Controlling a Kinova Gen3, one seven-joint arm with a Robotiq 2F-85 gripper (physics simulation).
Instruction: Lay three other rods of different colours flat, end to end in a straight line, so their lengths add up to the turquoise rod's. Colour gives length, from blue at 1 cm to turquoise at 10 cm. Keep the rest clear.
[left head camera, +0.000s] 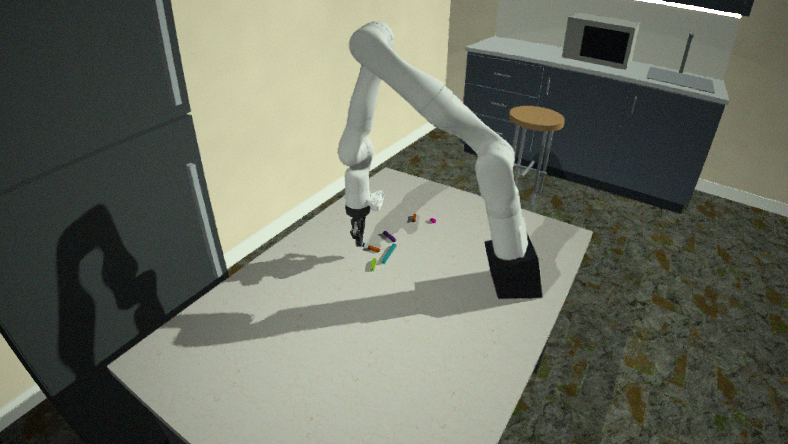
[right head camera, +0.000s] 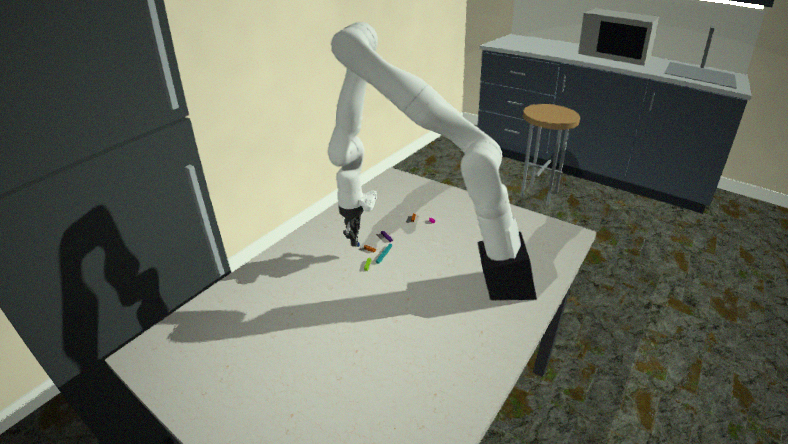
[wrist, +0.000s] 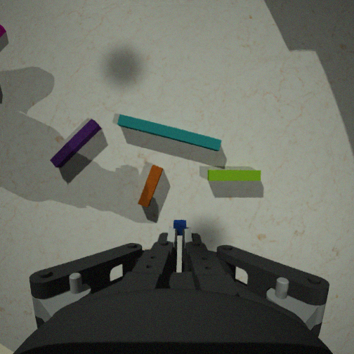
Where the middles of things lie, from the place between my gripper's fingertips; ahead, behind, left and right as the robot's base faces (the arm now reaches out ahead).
Now: hand 8 cm past the turquoise rod (wrist: 200, 140), 4 cm to the left of it and 3 cm above it. Also, from my hand: purple rod (wrist: 91, 127): 4 cm behind, 13 cm to the right, 3 cm below.
